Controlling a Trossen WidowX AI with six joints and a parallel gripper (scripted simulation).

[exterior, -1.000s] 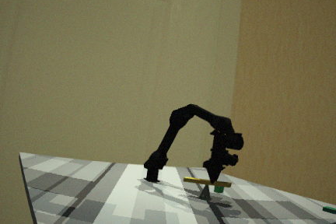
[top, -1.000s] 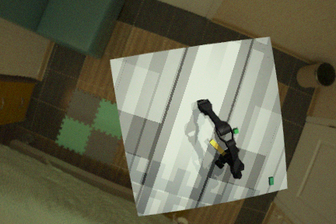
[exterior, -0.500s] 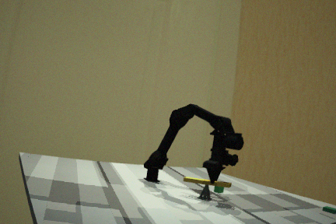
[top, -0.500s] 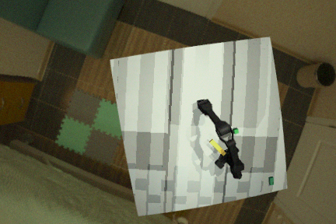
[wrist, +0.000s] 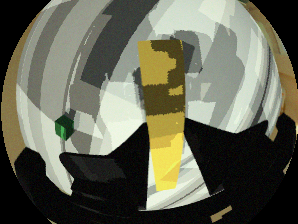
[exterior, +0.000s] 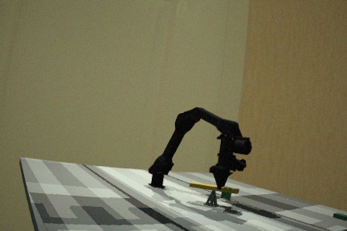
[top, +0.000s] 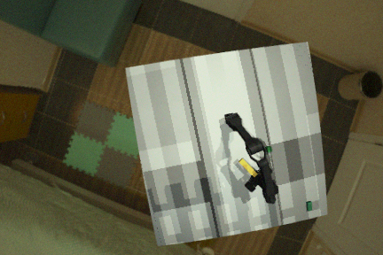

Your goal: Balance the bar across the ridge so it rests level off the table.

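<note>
Right now my gripper tip is 2 cm past the yellow bar and 2 cm to the left of it. Also, from my gripper tip: small green cube: 13 cm behind, 14 cm to the left, 6 cm below.
</note>
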